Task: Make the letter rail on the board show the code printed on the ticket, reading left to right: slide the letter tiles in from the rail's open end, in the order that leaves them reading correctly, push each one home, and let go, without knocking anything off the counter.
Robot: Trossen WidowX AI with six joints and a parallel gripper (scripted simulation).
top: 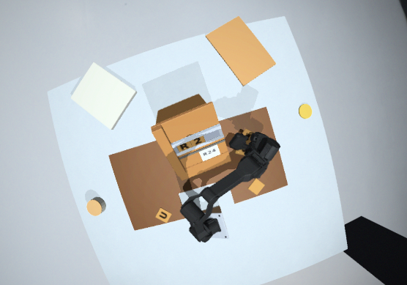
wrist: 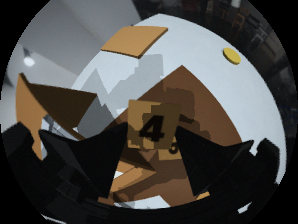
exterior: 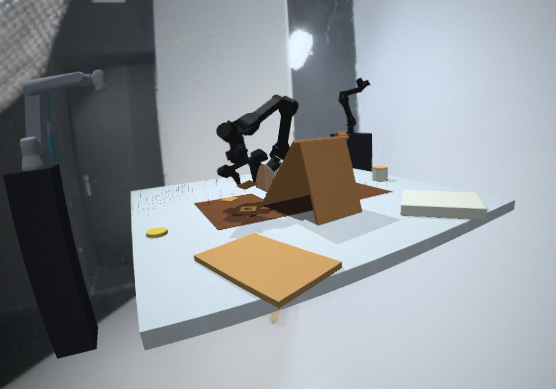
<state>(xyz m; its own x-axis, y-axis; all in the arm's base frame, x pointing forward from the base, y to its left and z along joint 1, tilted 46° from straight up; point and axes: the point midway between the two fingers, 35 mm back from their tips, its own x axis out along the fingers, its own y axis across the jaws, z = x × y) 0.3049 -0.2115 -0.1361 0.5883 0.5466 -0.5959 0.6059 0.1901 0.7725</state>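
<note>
Now: gripper tip 160 mm to the right of the white ticket, 20 mm above it and 10 mm past it. From my gripper tip the other things lie so: brown mat: 240 mm to the left, 120 mm behind, 110 mm below; orange slab: 390 mm ahead, 130 mm to the right, 100 mm below; cream slab: 560 mm to the left, 390 mm ahead, 90 mm below.
</note>
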